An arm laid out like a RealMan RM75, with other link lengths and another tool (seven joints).
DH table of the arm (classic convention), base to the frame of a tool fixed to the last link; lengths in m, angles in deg. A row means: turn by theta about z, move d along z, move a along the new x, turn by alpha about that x. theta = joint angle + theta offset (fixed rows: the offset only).
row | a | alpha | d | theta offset
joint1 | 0 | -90 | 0.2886 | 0
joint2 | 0 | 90 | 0 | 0
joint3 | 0 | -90 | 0.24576 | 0
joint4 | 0 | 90 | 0 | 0
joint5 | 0 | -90 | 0.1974 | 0
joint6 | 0 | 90 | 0 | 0
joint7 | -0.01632 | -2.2 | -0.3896 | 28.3
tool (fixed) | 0 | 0 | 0.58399 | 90
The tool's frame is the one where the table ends.
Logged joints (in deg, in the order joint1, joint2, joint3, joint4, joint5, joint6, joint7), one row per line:
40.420, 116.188, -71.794, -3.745, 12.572, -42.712, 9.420
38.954, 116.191, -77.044, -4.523, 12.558, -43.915, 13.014
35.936, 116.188, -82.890, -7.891, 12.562, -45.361, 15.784
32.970, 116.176, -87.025, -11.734, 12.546, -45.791, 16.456
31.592, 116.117, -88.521, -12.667, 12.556, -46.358, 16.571
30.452, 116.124, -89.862, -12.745, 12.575, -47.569, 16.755
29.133, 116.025, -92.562, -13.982, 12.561, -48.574, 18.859
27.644, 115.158, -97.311, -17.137, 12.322, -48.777, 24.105
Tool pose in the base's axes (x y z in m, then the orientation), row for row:
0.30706, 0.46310, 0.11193, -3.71, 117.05, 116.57
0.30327, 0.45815, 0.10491, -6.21, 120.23, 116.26
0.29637, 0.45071, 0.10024, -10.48, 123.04, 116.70
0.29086, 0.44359, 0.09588, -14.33, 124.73, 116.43
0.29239, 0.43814, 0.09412, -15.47, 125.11, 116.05
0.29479, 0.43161, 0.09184, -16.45, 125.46, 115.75
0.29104, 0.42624, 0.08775, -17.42, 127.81, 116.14
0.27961, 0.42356, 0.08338, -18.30, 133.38, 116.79
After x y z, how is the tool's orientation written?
As a rotation vector, in degrees.
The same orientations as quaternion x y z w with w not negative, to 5 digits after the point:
-0.02227, 0.70251, 0.69963, 0.12848
-0.03688, 0.71402, 0.69044, 0.11006
-0.06144, 0.72136, 0.68419, 0.08799
-0.08344, 0.72631, 0.67798, 0.07648
-0.09003, 0.72808, 0.67535, 0.07545
-0.09566, 0.72957, 0.67311, 0.07419
-0.10020, 0.73519, 0.66806, 0.05606
-0.10267, 0.74828, 0.65521, 0.01547

